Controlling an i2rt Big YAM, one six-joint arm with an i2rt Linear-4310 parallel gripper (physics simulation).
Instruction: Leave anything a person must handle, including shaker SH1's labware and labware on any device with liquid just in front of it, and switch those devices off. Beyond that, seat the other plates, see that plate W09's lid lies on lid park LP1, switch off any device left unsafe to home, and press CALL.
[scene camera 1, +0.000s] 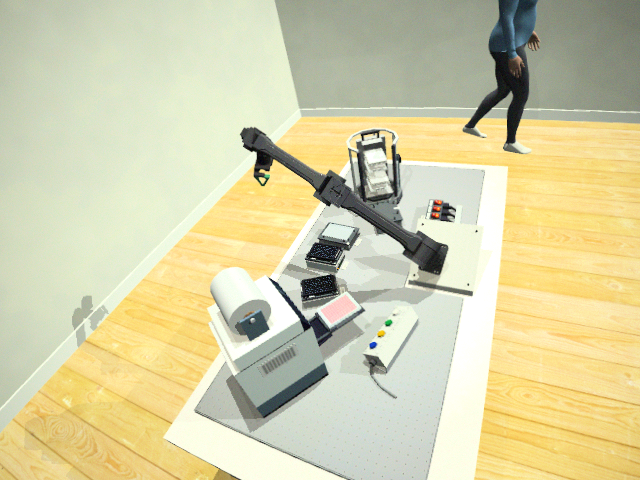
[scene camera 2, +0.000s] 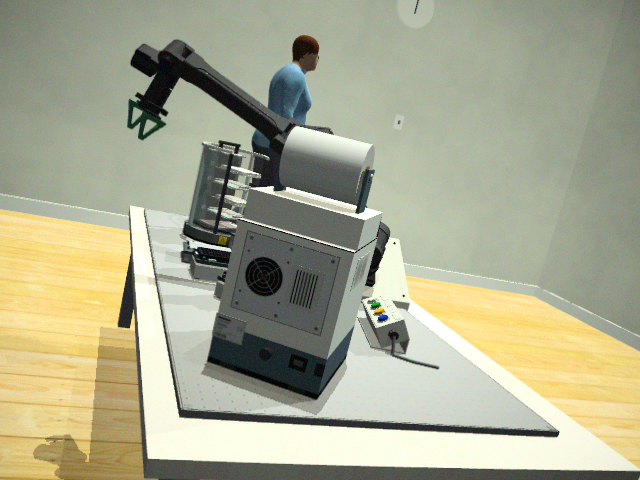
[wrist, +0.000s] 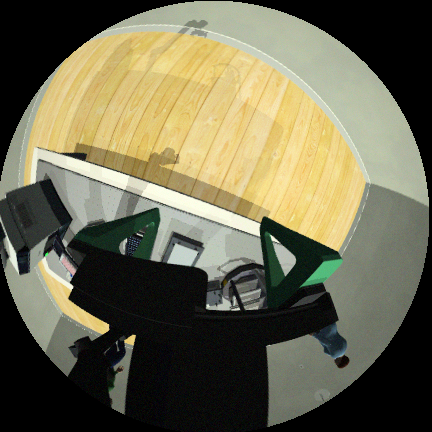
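Pixels of known places: gripper, fingertip midpoint: (scene camera 1: 264, 178) (scene camera 2: 134, 133) (wrist: 209, 217); arm's base at its link origin: (scene camera 1: 433, 257).
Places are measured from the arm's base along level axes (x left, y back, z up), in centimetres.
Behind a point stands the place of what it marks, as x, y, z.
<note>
My gripper (scene camera 1: 262, 180) {0.5, -73.1, 25.2} (scene camera 2: 135, 132) {0.5, -73.1, 25.2} (wrist: 209, 217) {0.5, -73.1, 25.2} is open and empty, high above the bench's far long edge. A pale flat-topped piece (scene camera 1: 339, 232) {-6.2, -44.9, -3.9} (wrist: 184, 252) {-6.7, -50.0, -3.9} lies on a low device or stand. Two black well plates, one (scene camera 1: 324, 253) {10.3, -43.2, -1.5} beside it and one (scene camera 1: 319, 286) {27.2, -36.1, -1.6} nearer the big machine, sit on low bases. A pink-filled plate (scene camera 1: 339, 309) {38.0, -20.8, 4.5} (wrist: 66, 263) {38.6, -24.1, 4.7} rests at the big machine's extended tray. The button box (scene camera 1: 391, 338) {39.2, -1.9, -0.3} (scene camera 2: 383, 319) {44.1, -7.1, -1.7} has green, yellow and blue buttons. Several red-lit switches (scene camera 1: 437, 208) {-34.5, -8.1, -3.3} stand in a row. Labels are unreadable; which piece is W09's lid, LP1 or SH1 I cannot tell.
A large machine (scene camera 1: 279, 356) {65.6, -23.5, 15.6} (scene camera 2: 289, 279) {72.3, -38.4, 11.4} (wrist: 35, 220) {51.9, -40.8, 9.9} carries a white roll (scene camera 1: 238, 295) {64.0, -30.2, 37.3} (scene camera 2: 326, 164) {67.7, -35.7, 32.1}. A tall round plate hotel (scene camera 1: 352, 165) {-32.7, -48.2, 15.3} (scene camera 2: 223, 198) {-30.5, -43.1, 8.3} stands at the bench's other end. A person (scene camera 1: 511, 31) (scene camera 2: 287, 90) (wrist: 330, 340) stands beyond the bench.
</note>
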